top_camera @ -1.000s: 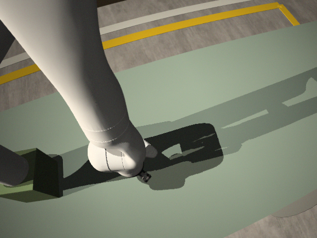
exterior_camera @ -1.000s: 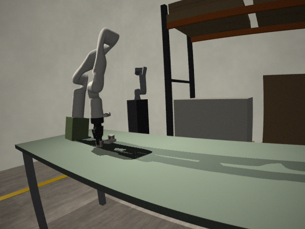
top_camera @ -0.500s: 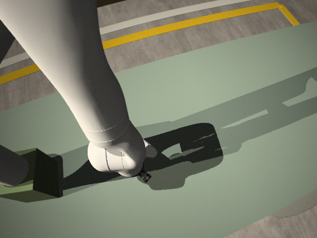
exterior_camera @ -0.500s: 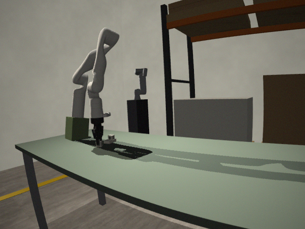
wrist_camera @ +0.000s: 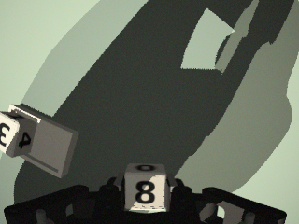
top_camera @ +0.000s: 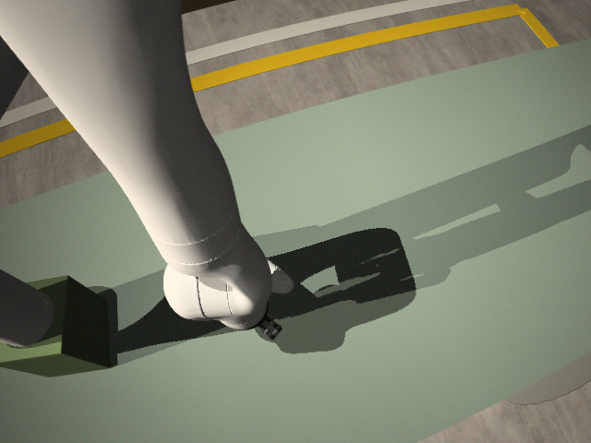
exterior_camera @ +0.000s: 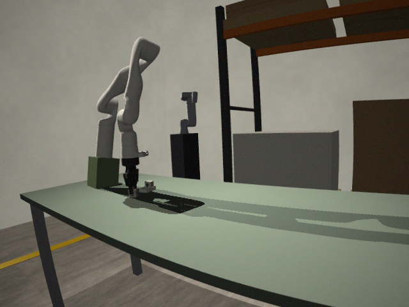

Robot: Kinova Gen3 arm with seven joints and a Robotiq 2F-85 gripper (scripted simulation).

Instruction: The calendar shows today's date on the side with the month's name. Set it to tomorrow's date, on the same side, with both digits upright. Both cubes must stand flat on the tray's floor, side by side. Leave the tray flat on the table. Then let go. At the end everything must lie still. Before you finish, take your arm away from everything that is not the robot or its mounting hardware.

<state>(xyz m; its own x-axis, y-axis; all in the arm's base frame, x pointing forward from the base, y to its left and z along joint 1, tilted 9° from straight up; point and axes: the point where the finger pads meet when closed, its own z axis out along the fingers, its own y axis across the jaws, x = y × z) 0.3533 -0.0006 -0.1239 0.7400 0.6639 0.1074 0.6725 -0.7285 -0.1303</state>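
Now: hand 1 cm above the white cube. The rest, counted from my hand: white tray: 10 cm to the left, 5 cm behind, 2 cm below.
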